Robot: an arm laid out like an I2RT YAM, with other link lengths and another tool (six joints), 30 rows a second.
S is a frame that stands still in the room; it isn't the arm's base.
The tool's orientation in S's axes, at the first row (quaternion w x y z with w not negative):
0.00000, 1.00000, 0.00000, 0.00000
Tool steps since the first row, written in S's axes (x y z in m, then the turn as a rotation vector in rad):
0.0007, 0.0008, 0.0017, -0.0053, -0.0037, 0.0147
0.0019, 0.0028, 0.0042, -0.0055, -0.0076, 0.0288
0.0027, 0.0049, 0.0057, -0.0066, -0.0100, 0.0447
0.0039, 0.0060, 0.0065, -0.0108, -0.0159, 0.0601
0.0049, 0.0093, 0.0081, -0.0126, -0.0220, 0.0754
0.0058, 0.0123, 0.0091, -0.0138, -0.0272, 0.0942
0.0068, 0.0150, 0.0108, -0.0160, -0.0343, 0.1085
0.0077, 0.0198, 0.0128, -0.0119, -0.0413, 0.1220
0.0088, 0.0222, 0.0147, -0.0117, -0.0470, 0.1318
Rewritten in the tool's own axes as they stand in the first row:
0.0007, -0.0008, -0.0017, -0.0053, 0.0037, -0.0147
0.0019, -0.0028, -0.0042, -0.0055, 0.0076, -0.0288
0.0027, -0.0049, -0.0057, -0.0066, 0.0100, -0.0447
0.0039, -0.0060, -0.0065, -0.0108, 0.0159, -0.0601
0.0049, -0.0093, -0.0081, -0.0126, 0.0220, -0.0754
0.0058, -0.0123, -0.0091, -0.0138, 0.0272, -0.0942
0.0068, -0.0150, -0.0108, -0.0160, 0.0343, -0.1085
0.0077, -0.0198, -0.0128, -0.0119, 0.0413, -0.1220
0.0088, -0.0222, -0.0147, -0.0117, 0.0470, -0.1318

